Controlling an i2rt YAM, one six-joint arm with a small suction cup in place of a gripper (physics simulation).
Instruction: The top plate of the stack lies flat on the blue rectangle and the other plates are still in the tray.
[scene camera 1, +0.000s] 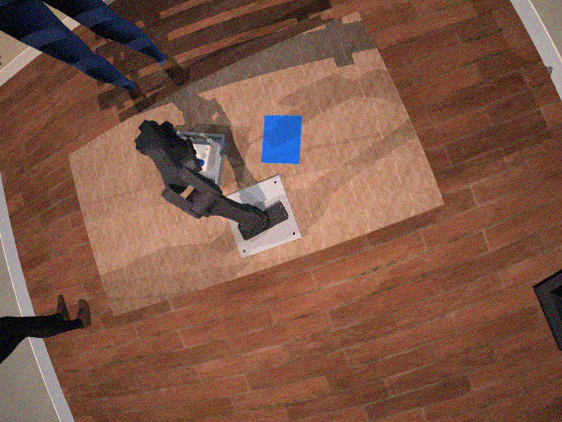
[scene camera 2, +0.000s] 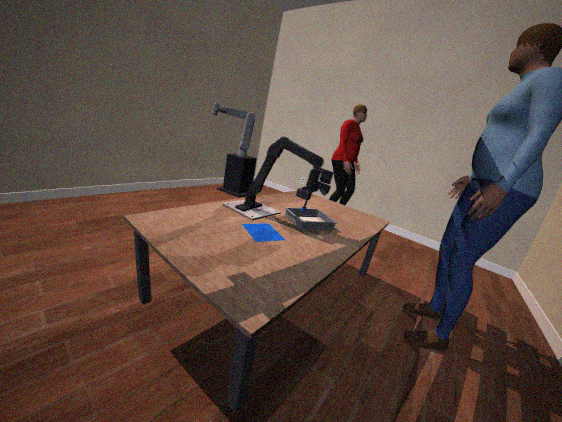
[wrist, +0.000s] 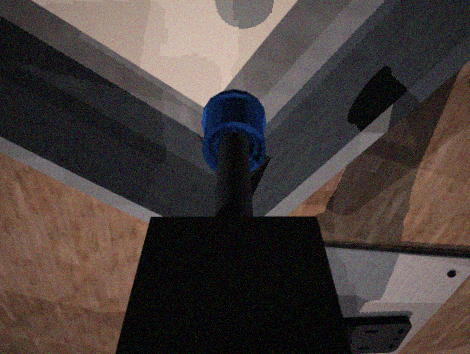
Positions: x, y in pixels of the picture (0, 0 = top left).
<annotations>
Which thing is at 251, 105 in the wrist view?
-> My suction cup.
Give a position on a tray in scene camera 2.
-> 293, 214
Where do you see a tray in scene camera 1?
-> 218, 142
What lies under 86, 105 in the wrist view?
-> A tray.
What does my suction cup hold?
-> Nothing.
</annotations>
